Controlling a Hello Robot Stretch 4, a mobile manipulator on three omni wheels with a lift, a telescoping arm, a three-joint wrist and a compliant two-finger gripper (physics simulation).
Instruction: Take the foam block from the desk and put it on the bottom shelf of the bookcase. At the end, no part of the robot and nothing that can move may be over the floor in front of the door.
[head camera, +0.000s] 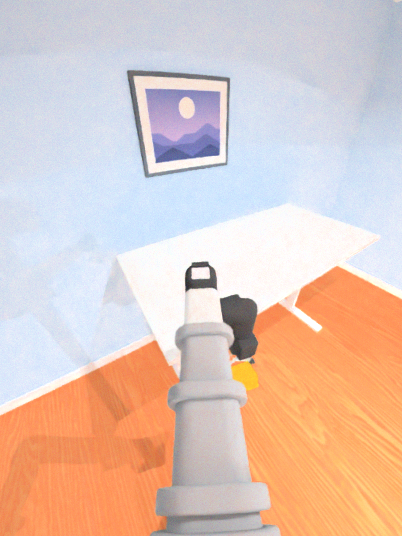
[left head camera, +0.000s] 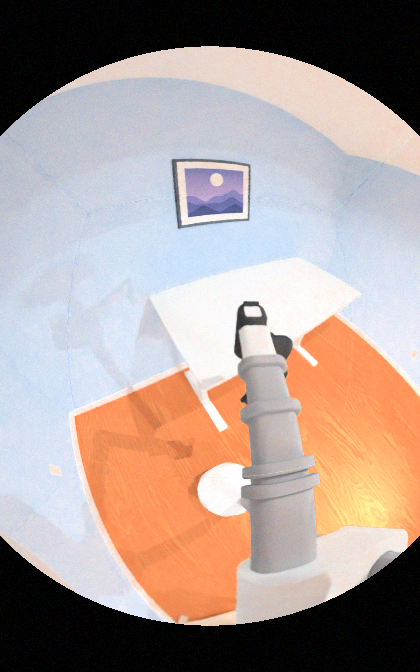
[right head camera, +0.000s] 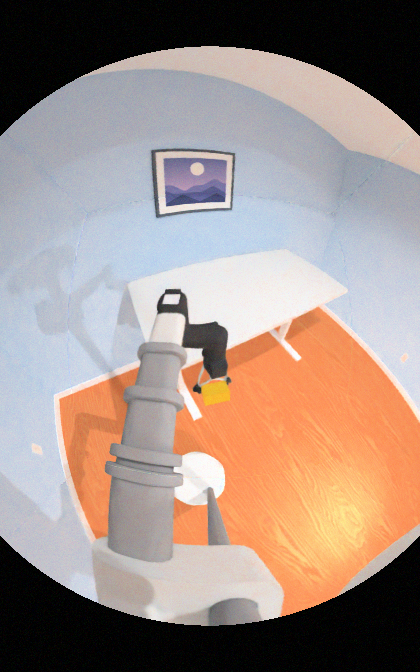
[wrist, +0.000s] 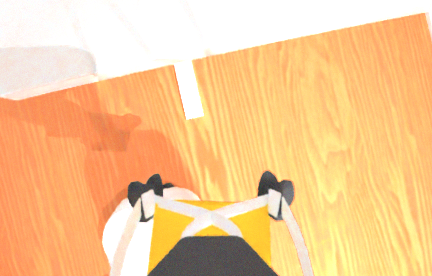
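Seen in the pictures: gripper, between the fingertips: (head camera: 233, 371) (wrist: 212, 187); robot's base, origin of its link: (left head camera: 226, 488).
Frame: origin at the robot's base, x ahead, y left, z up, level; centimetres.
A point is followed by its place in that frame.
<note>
The yellow foam block (head camera: 245, 376) @(y -11.1, x 34.3, z 96.0 cm) (right head camera: 216, 394) (wrist: 165, 225) @(y -5.9, x 36.1, z 94.7 cm) is held in my gripper (right head camera: 213, 385) (wrist: 212, 187) @(y -8.9, x 39.0, z 89.5 cm), whose dark fingertips are at its two sides. The gripper is shut on it, in front of the desk's near edge, with orange floor below. In the left head camera view the arm hides the block. The white desk (head camera: 250, 240) @(y -32.5, x 117.2, z 92.3 cm) (left head camera: 210, 310) @(y 8.6, x 88.6, z 92.3 cm) (right head camera: 260, 285) (wrist: 300, 20) @(y -11.9, x 55.8, z 92.3 cm) stands against the blue wall. The bookcase and the door do not show in these views.
A white desk foot (left head camera: 216, 416) (right head camera: 190, 402) (wrist: 189, 95) reaches out over the floor near the gripper. A white round disc (left head camera: 220, 487) @(y 4.8, x 1.9, z 18.7 cm) (right head camera: 210, 467) lies nearer the robot, partly behind the arm. A framed picture (head camera: 185, 125) @(y 3.8, x 135.0, z 153.9 cm) hangs on the wall above the desk.
</note>
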